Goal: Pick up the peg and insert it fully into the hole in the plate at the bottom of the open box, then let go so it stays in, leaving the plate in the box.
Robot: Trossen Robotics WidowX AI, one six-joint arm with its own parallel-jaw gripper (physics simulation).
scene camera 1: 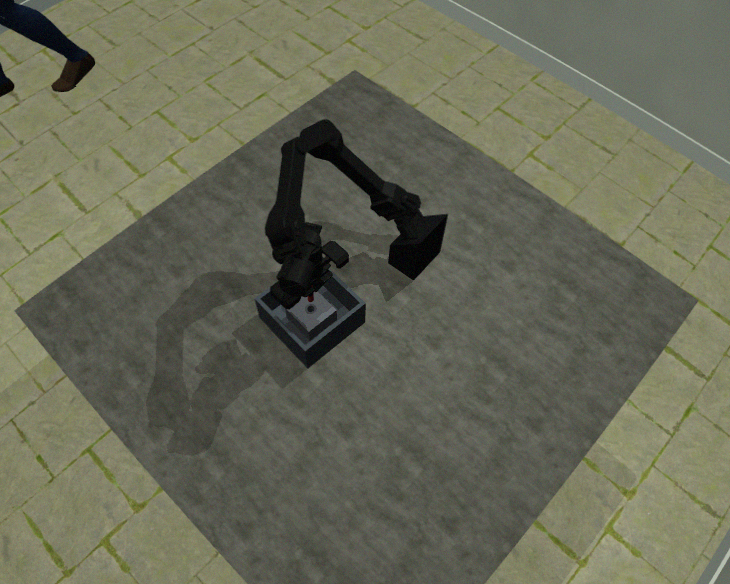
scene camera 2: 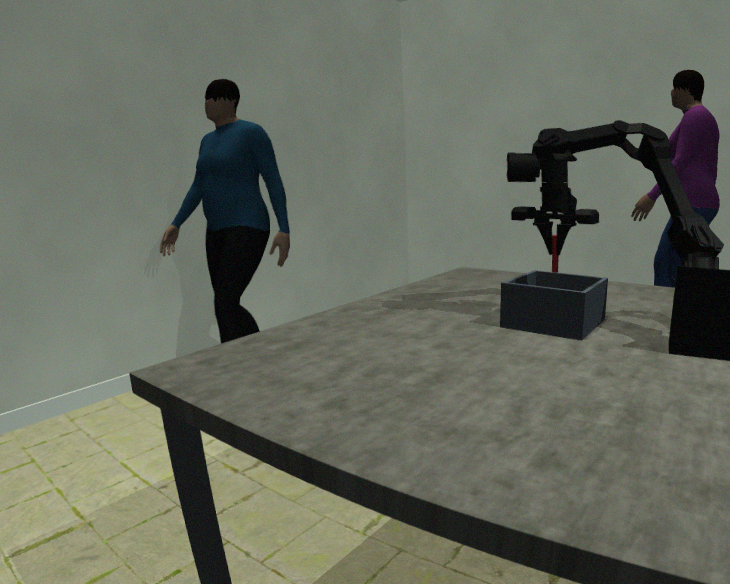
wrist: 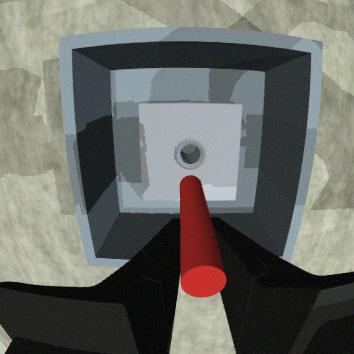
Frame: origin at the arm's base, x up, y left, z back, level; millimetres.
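Seen in the pictures: gripper, between the fingertips: [scene camera 1: 312,293] [scene camera 2: 554,255] [wrist: 194,225]; arm's base, origin of its link: [scene camera 1: 416,231] [scene camera 2: 701,285].
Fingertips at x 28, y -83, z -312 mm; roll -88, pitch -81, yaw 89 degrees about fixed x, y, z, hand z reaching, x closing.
Observation:
Offsets run from my fingertips to a thing's top centre. "*": to the spot under its first point. Level surfaces: height alone.
My gripper [scene camera 1: 309,294] [scene camera 2: 553,252] [wrist: 194,225] is shut on the red peg {dy -6, dx +42, dz +1 mm} [scene camera 1: 311,299] [scene camera 2: 555,263] [wrist: 199,245], which hangs roughly upright. The peg's lower end shows near the height of the back rim of the open dark blue-grey box {dy -15, dx -58, dz +5 mm} [scene camera 1: 336,341] [scene camera 2: 541,311] [wrist: 68,90]. The light grey plate {dy -15, dx -95, dz +5 mm} [scene camera 1: 323,314] [wrist: 160,130] lies at the bottom of the box. Its round hole {* dy -22, dx -111, dz +11 mm} [scene camera 1: 310,308] [wrist: 190,153] shows uncovered, just beyond the peg's lower end in the wrist view. The plate and hole are hidden by the box walls in scene camera 2.
The box stands on the grey table {dx -155 mm} [scene camera 1: 456,395] [scene camera 2: 395,365]. The black arm base [scene camera 1: 417,252] [scene camera 2: 700,313] stands near the box. The four box walls rise around the plate. Two people [scene camera 2: 234,182] [scene camera 2: 697,164] are beyond the table.

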